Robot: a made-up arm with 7 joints. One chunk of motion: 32 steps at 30 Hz.
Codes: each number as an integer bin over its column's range. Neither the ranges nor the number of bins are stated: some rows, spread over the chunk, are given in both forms.
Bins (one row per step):
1: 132 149 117 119 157 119
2: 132 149 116 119 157 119
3: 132 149 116 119 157 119
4: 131 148 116 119 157 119
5: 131 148 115 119 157 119
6: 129 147 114 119 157 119
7: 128 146 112 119 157 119
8: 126 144 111 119 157 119
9: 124 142 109 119 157 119
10: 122 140 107 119 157 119
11: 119 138 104 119 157 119
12: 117 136 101 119 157 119
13: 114 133 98 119 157 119
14: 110 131 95 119 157 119
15: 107 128 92 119 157 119
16: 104 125 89 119 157 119
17: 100 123 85 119 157 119
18: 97 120 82 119 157 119
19: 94 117 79 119 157 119
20: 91 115 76 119 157 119
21: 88 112 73 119 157 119
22: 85 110 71 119 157 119
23: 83 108 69 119 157 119
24: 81 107 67 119 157 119
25: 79 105 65 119 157 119
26: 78 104 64 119 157 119
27: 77 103 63 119 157 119
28: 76 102 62 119 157 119
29: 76 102 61 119 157 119
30: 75 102 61 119 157 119
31: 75 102 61 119 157 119
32: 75 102 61 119 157 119
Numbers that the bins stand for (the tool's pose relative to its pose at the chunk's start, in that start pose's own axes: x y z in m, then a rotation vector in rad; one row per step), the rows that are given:
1: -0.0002 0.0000 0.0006 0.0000 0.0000 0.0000
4: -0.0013 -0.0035 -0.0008 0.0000 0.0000 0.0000
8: -0.0066 -0.0174 -0.0076 0.0000 0.0000 0.0000
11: -0.0140 -0.0384 -0.0173 0.0000 0.0000 0.0000
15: -0.0267 -0.0733 -0.0337 0.0000 0.0000 0.0000
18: -0.0373 -0.1012 -0.0475 0.0000 0.0000 0.0000
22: -0.0500 -0.1361 -0.0625 0.0000 0.0000 0.0000
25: -0.0564 -0.1535 -0.0708 0.0000 0.0000 0.0000
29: -0.0595 -0.1640 -0.0763 0.0000 0.0000 0.0000
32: -0.0606 -0.1640 -0.0763 0.0000 0.0000 0.0000
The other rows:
2: -0.0002 0.0000 -0.0008 0.0000 0.0000 0.0000
3: -0.0002 0.0000 -0.0008 0.0000 0.0000 0.0000
5: -0.0013 -0.0035 -0.0022 0.0000 0.0000 0.0000
6: -0.0034 -0.0069 -0.0035 0.0000 0.0000 0.0000
7: -0.0045 -0.0104 -0.0063 0.0000 0.0000 0.0000
9: -0.0087 -0.0244 -0.0104 0.0000 0.0000 0.0000
10: -0.0108 -0.0314 -0.0131 0.0000 0.0000 0.0000
12: -0.0161 -0.0453 -0.0214 0.0000 0.0000 0.0000
13: -0.0193 -0.0558 -0.0255 0.0000 0.0000 0.0000
14: -0.0235 -0.0628 -0.0296 0.0000 0.0000 0.0000
16: -0.0299 -0.0837 -0.0378 0.0000 0.0000 0.0000
17: -0.0341 -0.0907 -0.0433 0.0000 0.0000 0.0000
19: -0.0405 -0.1116 -0.0516 0.0000 0.0000 0.0000
20: -0.0436 -0.1186 -0.0557 0.0000 0.0000 0.0000
21: -0.0468 -0.1291 -0.0598 0.0000 0.0000 0.0000
23: -0.0521 -0.1431 -0.0653 0.0000 0.0000 0.0000
24: -0.0542 -0.1465 -0.0680 0.0000 0.0000 0.0000
26: -0.0574 -0.1570 -0.0722 0.0000 0.0000 0.0000
27: -0.0585 -0.1605 -0.0735 0.0000 0.0000 0.0000
28: -0.0595 -0.1640 -0.0749 0.0000 0.0000 0.0000
30: -0.0606 -0.1640 -0.0763 0.0000 0.0000 0.0000
31: -0.0606 -0.1640 -0.0763 0.0000 0.0000 0.0000

